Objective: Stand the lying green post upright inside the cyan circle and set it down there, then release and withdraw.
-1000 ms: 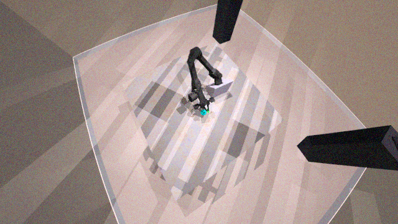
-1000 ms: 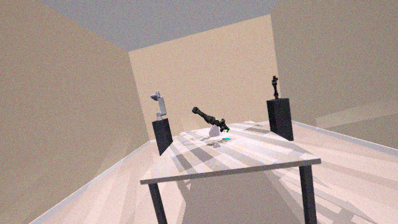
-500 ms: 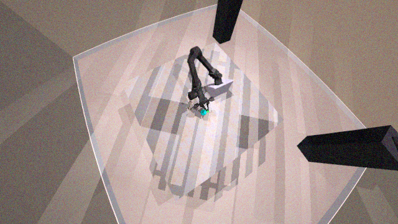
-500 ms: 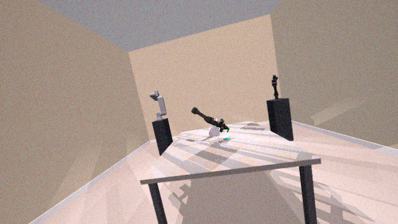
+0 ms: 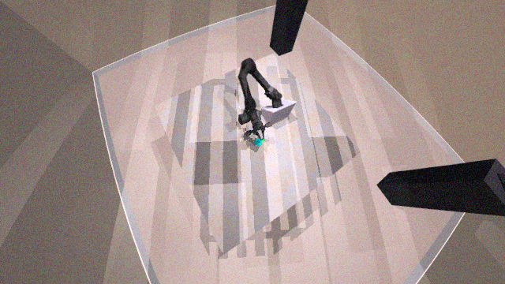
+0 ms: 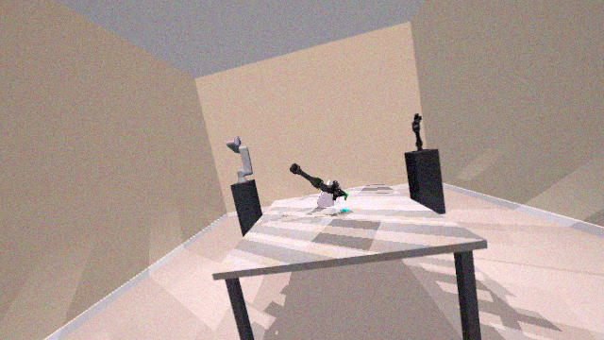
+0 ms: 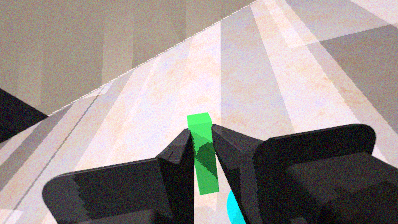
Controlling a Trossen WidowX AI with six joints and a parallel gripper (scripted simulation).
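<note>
Now: the cyan circle 10 mm ahead of my gripper tip, 40 mm to the right of it and 130 mm below it. Round my gripper tip: green post (10 mm behind, 10 mm to the right, 20 mm below).
</note>
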